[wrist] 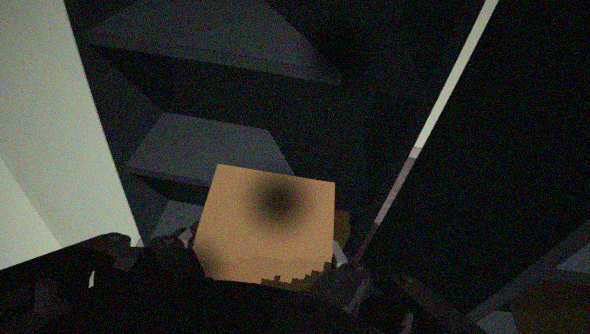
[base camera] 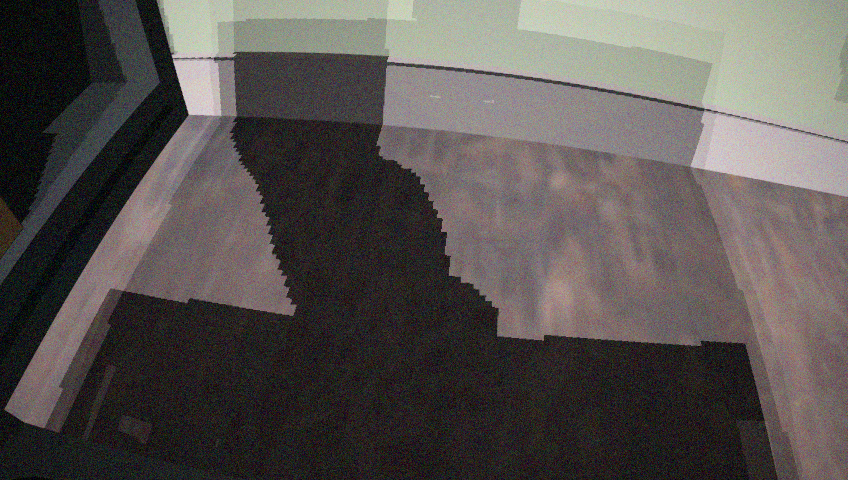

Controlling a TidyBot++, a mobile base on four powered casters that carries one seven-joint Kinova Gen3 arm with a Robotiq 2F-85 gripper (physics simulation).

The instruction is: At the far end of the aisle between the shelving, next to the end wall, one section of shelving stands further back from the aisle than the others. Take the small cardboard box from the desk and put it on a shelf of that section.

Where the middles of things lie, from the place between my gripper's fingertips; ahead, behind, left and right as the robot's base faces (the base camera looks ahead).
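As I look at where my hand is, I find it 20 mm to the right of the small cardboard box [wrist: 260, 227].
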